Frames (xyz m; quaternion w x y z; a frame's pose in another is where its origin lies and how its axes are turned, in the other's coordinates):
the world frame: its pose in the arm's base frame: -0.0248 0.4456 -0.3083 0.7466 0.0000 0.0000 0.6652
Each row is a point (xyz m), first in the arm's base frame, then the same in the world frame.
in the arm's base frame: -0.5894 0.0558 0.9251
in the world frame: -0.4521 0.5161 1.2334
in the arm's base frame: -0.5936 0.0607 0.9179
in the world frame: -0.4477 0.5208 1.2262
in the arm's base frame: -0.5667 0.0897 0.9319
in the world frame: -0.4158 0.4974 1.2402
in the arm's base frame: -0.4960 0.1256 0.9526
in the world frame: -0.3720 0.4313 1.2609
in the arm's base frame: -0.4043 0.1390 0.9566
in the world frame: -0.3482 0.3417 1.2649
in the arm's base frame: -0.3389 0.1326 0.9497
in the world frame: -0.3470 0.2760 1.2580
